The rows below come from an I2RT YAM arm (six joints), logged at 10 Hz.
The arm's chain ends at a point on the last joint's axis. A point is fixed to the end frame.
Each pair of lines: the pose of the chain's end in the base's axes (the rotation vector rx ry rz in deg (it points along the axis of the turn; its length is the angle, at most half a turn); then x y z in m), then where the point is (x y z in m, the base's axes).
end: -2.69, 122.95, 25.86, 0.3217, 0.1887, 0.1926
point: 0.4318 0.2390 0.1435
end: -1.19, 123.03, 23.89, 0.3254, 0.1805, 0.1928
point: 0.4370 0.2265 0.1429
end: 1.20, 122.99, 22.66, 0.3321, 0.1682, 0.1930
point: 0.4453 0.2099 0.1429
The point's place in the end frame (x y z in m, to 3 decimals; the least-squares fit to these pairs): -0.018 0.010 0.129
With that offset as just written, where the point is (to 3 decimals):
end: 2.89, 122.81, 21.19, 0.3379, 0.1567, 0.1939
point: 0.452 0.195 0.144
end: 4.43, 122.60, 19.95, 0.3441, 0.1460, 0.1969
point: 0.460 0.180 0.147
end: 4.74, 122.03, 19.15, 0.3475, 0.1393, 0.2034
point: 0.464 0.172 0.154
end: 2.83, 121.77, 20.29, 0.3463, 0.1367, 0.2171
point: 0.462 0.173 0.169
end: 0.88, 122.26, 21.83, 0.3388, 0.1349, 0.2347
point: 0.453 0.176 0.186
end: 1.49, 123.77, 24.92, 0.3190, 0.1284, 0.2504
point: 0.431 0.173 0.199
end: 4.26, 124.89, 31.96, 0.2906, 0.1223, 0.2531
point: 0.399 0.174 0.202
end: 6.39, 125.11, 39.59, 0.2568, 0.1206, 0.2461
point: 0.362 0.180 0.198
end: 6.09, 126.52, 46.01, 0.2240, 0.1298, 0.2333
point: 0.324 0.198 0.185
